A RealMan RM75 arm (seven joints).
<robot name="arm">
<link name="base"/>
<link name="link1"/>
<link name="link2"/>
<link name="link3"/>
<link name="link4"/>
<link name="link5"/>
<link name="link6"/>
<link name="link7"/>
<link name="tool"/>
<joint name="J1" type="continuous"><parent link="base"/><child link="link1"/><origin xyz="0 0 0.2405"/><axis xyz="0 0 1"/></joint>
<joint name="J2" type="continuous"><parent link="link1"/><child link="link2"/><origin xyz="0 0 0"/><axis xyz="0 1 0"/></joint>
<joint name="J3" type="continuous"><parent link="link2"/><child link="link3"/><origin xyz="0 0 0.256"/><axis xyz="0 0 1"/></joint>
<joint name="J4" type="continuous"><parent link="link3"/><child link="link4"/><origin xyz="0 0 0"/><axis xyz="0 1 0"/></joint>
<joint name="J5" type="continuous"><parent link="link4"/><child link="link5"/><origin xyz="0 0 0.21"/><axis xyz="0 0 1"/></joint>
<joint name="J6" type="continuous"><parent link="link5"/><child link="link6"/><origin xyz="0 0 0"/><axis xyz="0 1 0"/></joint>
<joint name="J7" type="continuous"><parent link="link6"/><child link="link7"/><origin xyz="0 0 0.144"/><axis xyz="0 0 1"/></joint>
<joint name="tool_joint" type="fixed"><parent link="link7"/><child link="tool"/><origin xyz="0 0 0"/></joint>
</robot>
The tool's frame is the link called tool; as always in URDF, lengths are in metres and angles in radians. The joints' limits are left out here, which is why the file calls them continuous.
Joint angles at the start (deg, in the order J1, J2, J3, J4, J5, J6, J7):
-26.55, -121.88, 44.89, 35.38, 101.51, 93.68, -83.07
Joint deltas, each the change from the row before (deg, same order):
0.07, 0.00, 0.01, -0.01, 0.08, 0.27, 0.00
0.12, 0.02, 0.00, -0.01, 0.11, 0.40, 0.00
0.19, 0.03, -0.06, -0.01, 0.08, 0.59, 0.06
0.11, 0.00, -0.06, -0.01, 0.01, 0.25, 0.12
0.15, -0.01, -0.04, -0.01, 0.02, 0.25, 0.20
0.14, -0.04, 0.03, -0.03, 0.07, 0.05, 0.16
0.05, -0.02, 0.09, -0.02, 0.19, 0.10, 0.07
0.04, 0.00, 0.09, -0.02, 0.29, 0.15, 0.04
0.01, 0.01, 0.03, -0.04, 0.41, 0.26, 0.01
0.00, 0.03, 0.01, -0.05, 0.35, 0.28, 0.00
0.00, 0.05, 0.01, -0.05, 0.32, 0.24, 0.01
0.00, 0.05, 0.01, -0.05, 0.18, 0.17, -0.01
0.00, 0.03, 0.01, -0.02, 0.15, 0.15, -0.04
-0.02, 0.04, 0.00, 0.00, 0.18, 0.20, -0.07
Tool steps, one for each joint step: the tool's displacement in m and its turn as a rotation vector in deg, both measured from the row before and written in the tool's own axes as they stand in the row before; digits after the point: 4 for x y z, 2 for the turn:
-0.0005, 0.0008, -0.0003, -0.24, -0.05, -0.07
-0.0007, 0.0011, -0.0007, -0.32, -0.06, -0.10
-0.0008, 0.0015, -0.0012, -0.41, 0.03, -0.08
-0.0004, 0.0006, -0.0006, -0.14, 0.07, 0.03
-0.0007, 0.0008, -0.0007, -0.13, 0.06, 0.07
-0.0011, 0.0005, -0.0003, -0.02, -0.05, 0.00
-0.0009, 0.0006, 0.0001, -0.17, -0.22, -0.01
-0.0011, 0.0007, 0.0000, -0.22, -0.33, -0.03
-0.0011, 0.0008, 0.0000, -0.33, -0.39, -0.07
-0.0009, 0.0008, -0.0001, -0.32, -0.33, -0.07
-0.0008, 0.0006, -0.0003, -0.26, -0.31, -0.05
-0.0005, 0.0004, -0.0003, -0.18, -0.18, -0.05
-0.0003, 0.0004, -0.0002, -0.16, -0.15, -0.06
-0.0002, 0.0004, -0.0002, -0.21, -0.18, -0.06

